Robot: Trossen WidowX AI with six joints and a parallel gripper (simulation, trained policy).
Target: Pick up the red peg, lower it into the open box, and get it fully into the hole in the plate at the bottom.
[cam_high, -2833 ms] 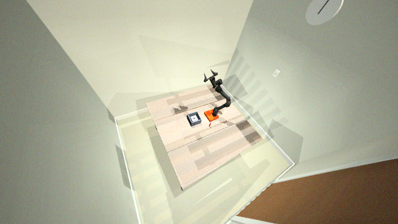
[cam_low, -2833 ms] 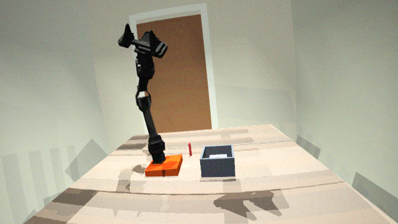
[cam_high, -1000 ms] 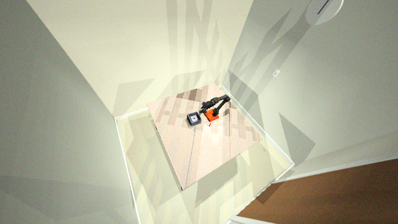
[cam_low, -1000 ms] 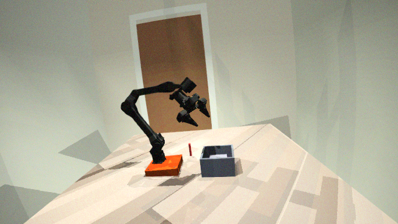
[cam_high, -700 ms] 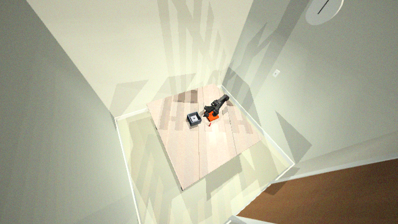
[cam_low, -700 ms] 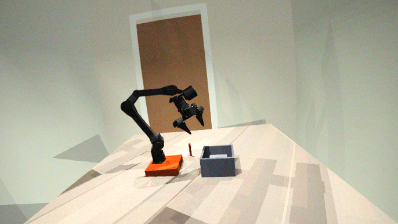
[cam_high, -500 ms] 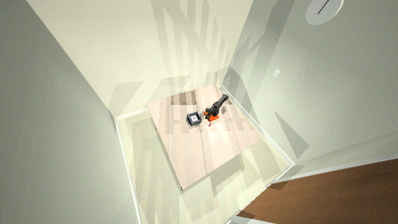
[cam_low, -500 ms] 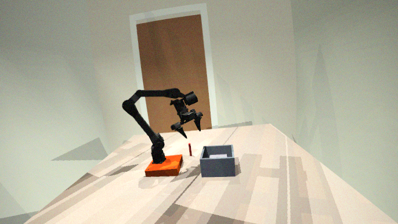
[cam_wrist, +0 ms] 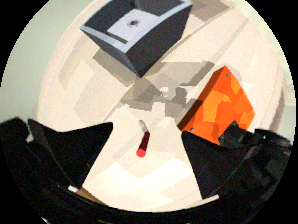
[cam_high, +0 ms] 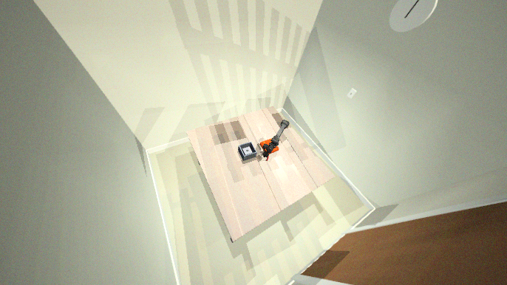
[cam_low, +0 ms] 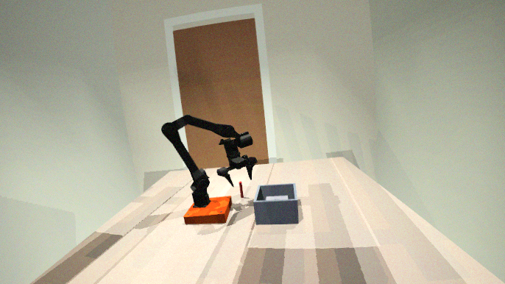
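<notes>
The red peg is 5 cm below my gripper tip, 4 cm to the left of it and 2 cm behind it. The rest, counted from my gripper tip: plate: 17 cm ahead, 12 cm to the right, 4 cm below; then box: 17 cm ahead, 12 cm to the right, 6 cm below.
</notes>
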